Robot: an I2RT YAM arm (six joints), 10 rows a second.
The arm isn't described. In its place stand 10 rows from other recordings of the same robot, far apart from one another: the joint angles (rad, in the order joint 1, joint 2, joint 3, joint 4, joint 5, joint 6), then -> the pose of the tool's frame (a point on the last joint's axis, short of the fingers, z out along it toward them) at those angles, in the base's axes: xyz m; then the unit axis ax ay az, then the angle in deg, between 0 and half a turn.
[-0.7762, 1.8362, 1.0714, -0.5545, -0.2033, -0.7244] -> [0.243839, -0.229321, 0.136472, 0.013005, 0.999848, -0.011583, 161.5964]
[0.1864, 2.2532, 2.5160, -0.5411, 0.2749, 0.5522] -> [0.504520, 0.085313, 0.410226, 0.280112, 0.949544, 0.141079, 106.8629]
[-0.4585, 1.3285, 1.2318, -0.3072, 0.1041, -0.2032] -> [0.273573, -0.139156, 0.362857, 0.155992, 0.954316, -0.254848, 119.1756]
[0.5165, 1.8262, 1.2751, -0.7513, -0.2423, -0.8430] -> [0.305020, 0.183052, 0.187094, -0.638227, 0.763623, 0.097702, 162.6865]
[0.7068, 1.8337, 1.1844, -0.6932, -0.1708, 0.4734] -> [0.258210, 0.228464, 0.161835, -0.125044, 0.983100, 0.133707, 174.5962]
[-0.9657, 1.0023, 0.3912, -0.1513, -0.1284, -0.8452] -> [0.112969, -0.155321, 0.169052, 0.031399, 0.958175, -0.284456, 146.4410]
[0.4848, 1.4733, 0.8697, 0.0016, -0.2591, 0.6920] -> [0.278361, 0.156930, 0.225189, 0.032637, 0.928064, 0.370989, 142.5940]
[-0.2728, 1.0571, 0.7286, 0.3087, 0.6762, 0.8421] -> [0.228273, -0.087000, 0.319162, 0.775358, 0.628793, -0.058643, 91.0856]
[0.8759, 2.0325, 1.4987, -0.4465, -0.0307, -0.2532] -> [0.280934, 0.338720, 0.185828, -0.535871, 0.837472, 0.107162, 148.3791]
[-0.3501, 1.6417, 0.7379, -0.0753, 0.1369, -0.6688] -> [0.278589, -0.106896, 0.130773, -0.135111, 0.969589, -0.204066, 154.3441]
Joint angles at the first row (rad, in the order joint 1, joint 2, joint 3, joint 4, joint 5, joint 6):
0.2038 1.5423 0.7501 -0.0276 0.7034 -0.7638
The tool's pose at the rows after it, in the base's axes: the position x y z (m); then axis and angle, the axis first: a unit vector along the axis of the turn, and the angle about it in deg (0 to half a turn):
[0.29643, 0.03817, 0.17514, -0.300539, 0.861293, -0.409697, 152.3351]
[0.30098, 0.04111, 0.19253, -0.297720, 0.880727, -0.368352, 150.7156]
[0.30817, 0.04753, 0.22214, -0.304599, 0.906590, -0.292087, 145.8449]
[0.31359, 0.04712, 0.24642, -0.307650, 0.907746, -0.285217, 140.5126]
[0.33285, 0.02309, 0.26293, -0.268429, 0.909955, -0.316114, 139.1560]
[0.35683, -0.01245, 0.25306, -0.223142, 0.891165, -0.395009, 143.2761]
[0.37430, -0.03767, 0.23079, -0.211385, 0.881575, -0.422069, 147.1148]
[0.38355, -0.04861, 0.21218, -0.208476, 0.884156, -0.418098, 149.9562]
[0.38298, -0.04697, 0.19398, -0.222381, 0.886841, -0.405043, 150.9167]
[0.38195, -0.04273, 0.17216, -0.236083, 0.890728, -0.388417, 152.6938]
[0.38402, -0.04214, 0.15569, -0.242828, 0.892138, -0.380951, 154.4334]
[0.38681, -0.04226, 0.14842, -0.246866, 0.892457, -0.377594, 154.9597]
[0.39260, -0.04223, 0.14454, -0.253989, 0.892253, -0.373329, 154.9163]
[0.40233, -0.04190, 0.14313, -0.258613, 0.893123, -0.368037, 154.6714]
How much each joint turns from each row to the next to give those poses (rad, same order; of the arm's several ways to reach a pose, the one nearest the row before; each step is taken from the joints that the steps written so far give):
0.0010 -0.0005 0.0240 -0.0430 -0.0045 0.0194
-0.0009 -0.0187 0.0731 -0.1161 -0.0790 0.0606
-0.0004 -0.0263 0.1062 -0.1162 -0.1618 0.0628
-0.0095 -0.0274 0.0490 0.0158 -0.0472 -0.0184
-0.0808 0.0383 0.0809 0.0202 0.0134 -0.0231
-0.0970 0.0957 0.0359 0.1003 0.1131 -0.0832
-0.0656 0.0976 0.0133 0.0826 0.0299 -0.0607
-0.0272 0.0679 0.0160 0.0103 -0.0001 -0.0049
0.0025 0.0276 -0.0330 0.0302 -0.0215 -0.0050
0.0096 0.0383 -0.0299 0.0171 -0.0146 0.0062
0.0018 0.0431 -0.0055 0.0124 -0.0012 0.0003
-0.0002 0.0254 0.0051 0.0089 -0.0042 -0.0032
0.0000 0.0264 0.0208 0.0035 -0.0125 -0.0090
0.0013 0.0337 0.0439 -0.0123 -0.0131 -0.0017

